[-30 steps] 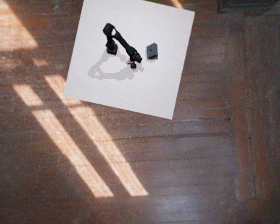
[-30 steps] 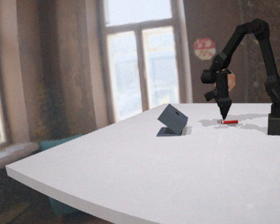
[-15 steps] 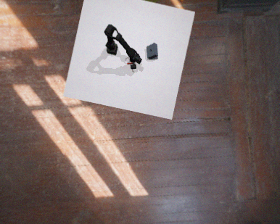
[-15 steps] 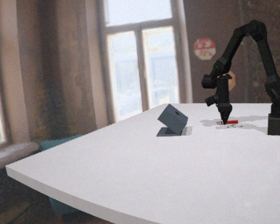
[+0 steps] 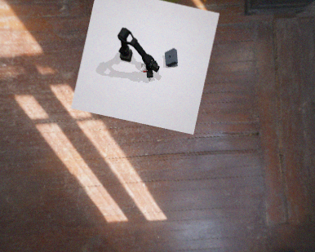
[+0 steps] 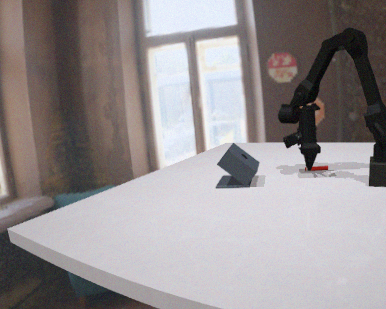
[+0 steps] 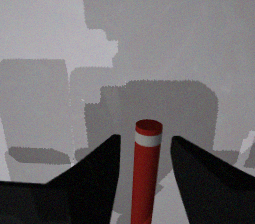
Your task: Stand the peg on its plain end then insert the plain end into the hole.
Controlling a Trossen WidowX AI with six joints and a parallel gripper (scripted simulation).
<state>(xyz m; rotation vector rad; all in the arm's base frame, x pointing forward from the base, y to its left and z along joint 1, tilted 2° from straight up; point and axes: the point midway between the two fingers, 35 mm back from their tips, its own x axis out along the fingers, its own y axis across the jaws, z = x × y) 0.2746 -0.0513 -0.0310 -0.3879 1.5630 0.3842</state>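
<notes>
My gripper tip is 10 mm past the peg and 10 mm to the left of it. The rest, counted from my gripper tip: panel: 160 mm ahead, 190 mm to the left, 60 mm above.
</notes>
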